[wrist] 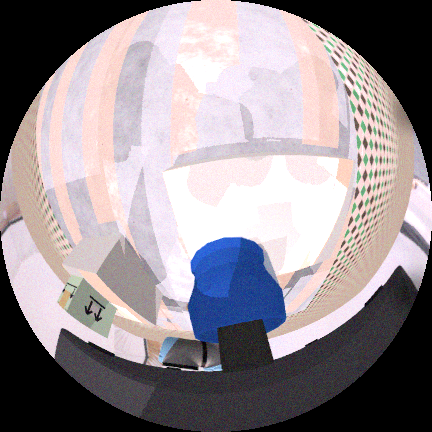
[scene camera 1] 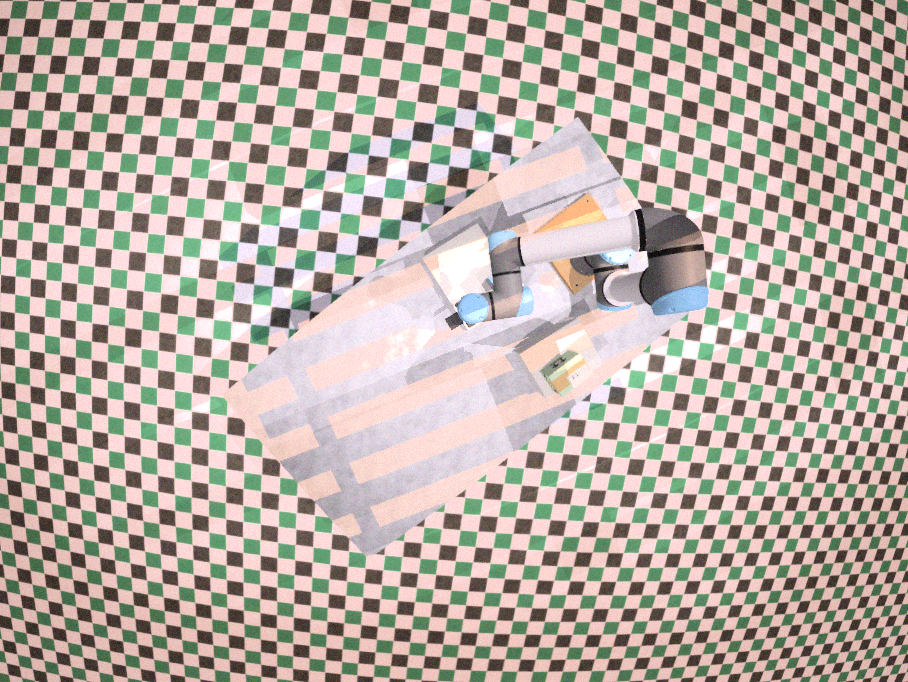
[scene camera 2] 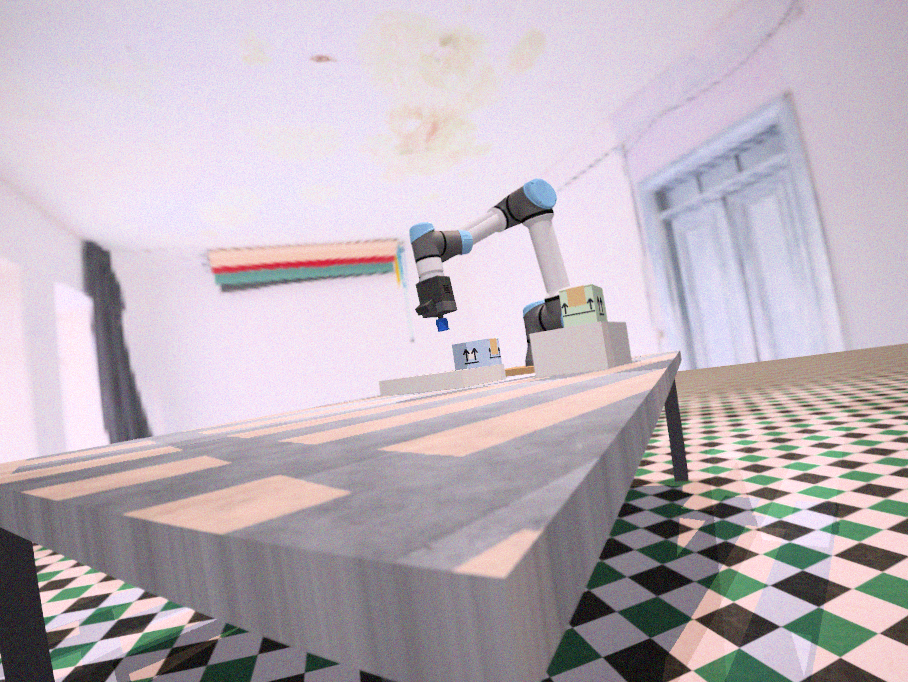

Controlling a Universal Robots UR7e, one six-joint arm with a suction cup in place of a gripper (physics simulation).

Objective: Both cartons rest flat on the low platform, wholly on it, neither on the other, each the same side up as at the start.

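Pixels of known places: end effector, tool point: (wrist: 227, 267) (scene camera 2: 443, 330); arm's base, origin of the base link: (scene camera 1: 587, 256).
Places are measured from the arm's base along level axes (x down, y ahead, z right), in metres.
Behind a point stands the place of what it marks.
The blue carton (scene camera 2: 475, 354) @[x -0.065, y 0.393, z 0.047 m] sits flat, arrows up, on the low platform (scene camera 1: 446, 282) @[x -0.024, y 0.529, z 0.190 m] (scene camera 2: 418, 383) @[x -0.002, y 0.556, z 0.151 m] (wrist: 225, 200) @[x -0.024, y 0.501, z 0.065 m], toward its right end in the second scene view. It cannot be made out in the first scene view or the wrist view, where the arm and the cup cover part of the platform. The green carton (scene camera 1: 562, 372) @[x -0.199, y 0.360, z -0.271 m] (scene camera 2: 584, 305) @[x -0.146, y 0.403, z -0.320 m] (wrist: 92, 306) @[x -0.140, y 0.350, z -0.253 m] stands upright on the tall block (scene camera 1: 538, 353) @[x -0.096, y 0.379, z -0.200 m] (scene camera 2: 571, 353) @[x -0.027, y 0.436, z -0.277 m] (wrist: 127, 280) @[x -0.045, y 0.356, z -0.165 m], arrows up. My blue suction cup (scene camera 2: 441, 324) (wrist: 227, 260) is open and holds nothing; it hangs above the low platform, up and left of the blue carton in the second scene view.
The arm's base stands on an orange plate (scene camera 1: 574, 212) @[x -0.001, y -0.038, z 0.173 m] (scene camera 2: 520, 370) @[x 0.009, y 0.135, z 0.038 m] at the table's end, behind both platforms in the second scene view. The tall block stands beside the low platform, with a gap between. The striped table (scene camera 1: 411, 440) @[x 0.023, y 0.968, z -0.270 m] (scene camera 2: 337, 433) @[x 0.024, y 1.194, z -0.279 m] stretches away on the far side from the base.
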